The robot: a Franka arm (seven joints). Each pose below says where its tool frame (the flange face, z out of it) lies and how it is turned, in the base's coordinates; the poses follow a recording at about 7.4 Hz.
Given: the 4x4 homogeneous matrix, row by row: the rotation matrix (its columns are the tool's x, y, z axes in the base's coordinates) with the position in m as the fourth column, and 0 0 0 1 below. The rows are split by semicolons.
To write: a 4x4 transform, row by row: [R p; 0 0 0 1], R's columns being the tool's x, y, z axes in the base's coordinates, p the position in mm. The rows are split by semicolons. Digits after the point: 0 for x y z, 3 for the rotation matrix.
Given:
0.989, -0.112, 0.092, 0.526; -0.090, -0.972, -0.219, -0.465; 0.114, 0.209, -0.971, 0.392; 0, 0, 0, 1
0.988, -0.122, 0.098, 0.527; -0.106, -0.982, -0.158, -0.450; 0.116, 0.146, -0.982, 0.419; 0, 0, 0, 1
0.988, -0.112, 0.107, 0.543; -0.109, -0.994, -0.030, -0.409; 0.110, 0.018, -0.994, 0.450; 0, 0, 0, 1
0.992, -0.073, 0.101, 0.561; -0.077, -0.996, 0.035, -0.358; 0.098, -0.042, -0.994, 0.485; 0, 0, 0, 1
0.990, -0.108, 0.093, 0.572; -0.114, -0.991, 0.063, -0.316; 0.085, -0.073, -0.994, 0.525; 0, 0, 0, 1
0.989, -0.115, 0.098, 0.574; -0.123, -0.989, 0.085, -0.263; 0.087, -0.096, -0.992, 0.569; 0, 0, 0, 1
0.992, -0.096, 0.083, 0.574; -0.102, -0.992, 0.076, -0.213; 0.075, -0.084, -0.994, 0.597; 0, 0, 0, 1
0.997, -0.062, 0.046, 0.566; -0.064, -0.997, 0.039, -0.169; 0.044, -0.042, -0.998, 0.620; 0, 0, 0, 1
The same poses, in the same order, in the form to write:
0.989, -0.112, 0.092, 526; -0.090, -0.972, -0.219, -465; 0.114, 0.209, -0.971, 392; 0, 0, 0, 1
0.988, -0.122, 0.098, 527; -0.106, -0.982, -0.158, -450; 0.116, 0.146, -0.982, 419; 0, 0, 0, 1
0.988, -0.112, 0.107, 543; -0.109, -0.994, -0.030, -409; 0.110, 0.018, -0.994, 450; 0, 0, 0, 1
0.992, -0.073, 0.101, 561; -0.077, -0.996, 0.035, -358; 0.098, -0.042, -0.994, 485; 0, 0, 0, 1
0.990, -0.108, 0.093, 572; -0.114, -0.991, 0.063, -316; 0.085, -0.073, -0.994, 525; 0, 0, 0, 1
0.989, -0.115, 0.098, 574; -0.123, -0.989, 0.085, -263; 0.087, -0.096, -0.992, 569; 0, 0, 0, 1
0.992, -0.096, 0.083, 574; -0.102, -0.992, 0.076, -213; 0.075, -0.084, -0.994, 597; 0, 0, 0, 1
0.997, -0.062, 0.046, 566; -0.064, -0.997, 0.039, -169; 0.044, -0.042, -0.998, 620; 0, 0, 0, 1

